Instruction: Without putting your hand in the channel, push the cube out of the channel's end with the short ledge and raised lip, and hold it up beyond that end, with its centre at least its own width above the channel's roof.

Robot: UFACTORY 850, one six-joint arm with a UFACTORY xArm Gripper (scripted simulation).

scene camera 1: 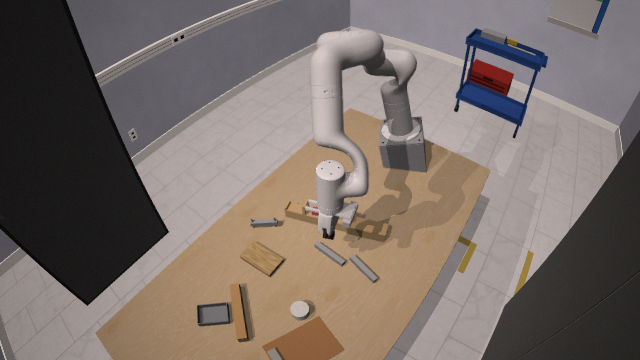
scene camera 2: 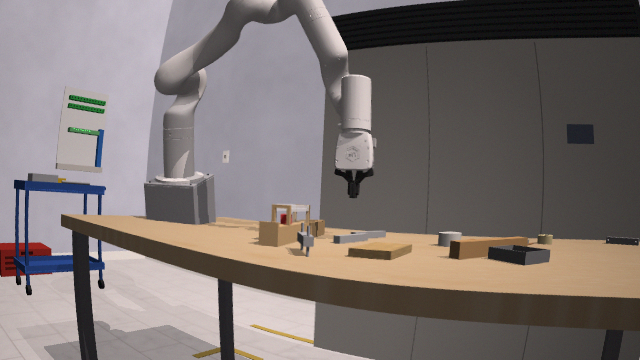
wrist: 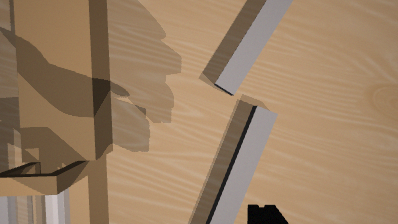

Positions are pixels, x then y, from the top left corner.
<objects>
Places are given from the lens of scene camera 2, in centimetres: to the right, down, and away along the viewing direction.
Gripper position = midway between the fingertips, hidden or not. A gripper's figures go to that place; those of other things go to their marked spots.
my gripper (scene camera 2: 353, 197): 9, 5, 113
long wooden bar (scene camera 2: 475, 248): 32, 14, 79
dark tray (scene camera 2: 523, 256): 38, 14, 67
</objects>
